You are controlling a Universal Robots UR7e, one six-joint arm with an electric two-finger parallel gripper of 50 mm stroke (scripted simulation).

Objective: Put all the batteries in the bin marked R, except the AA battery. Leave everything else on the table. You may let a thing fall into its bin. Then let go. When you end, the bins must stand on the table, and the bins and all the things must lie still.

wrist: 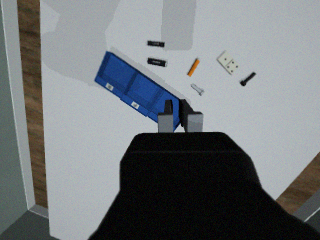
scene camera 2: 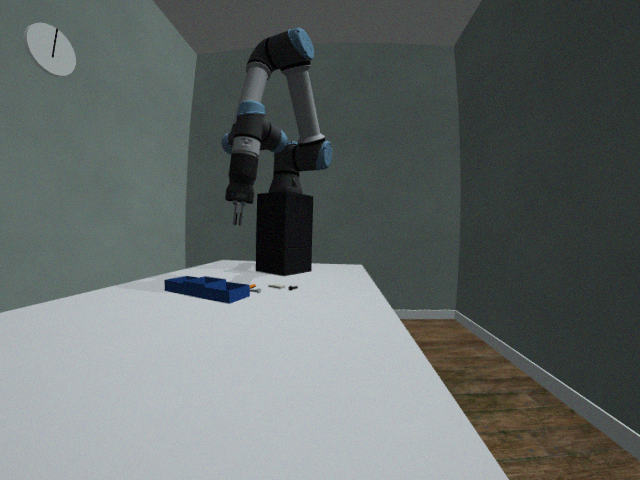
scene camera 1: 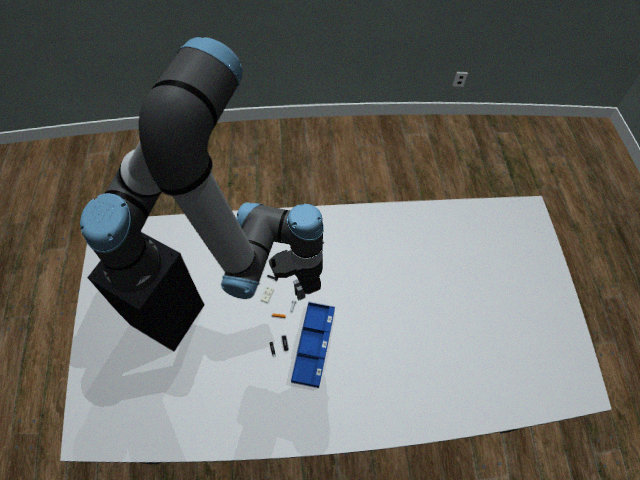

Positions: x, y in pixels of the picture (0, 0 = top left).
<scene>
blue three-compartment bin tray: wrist; scene camera 2 203, 287; scene camera 1
same spot on blue three-compartment bin tray: (scene camera 1: 315, 333) = (wrist: 155, 100)
</scene>
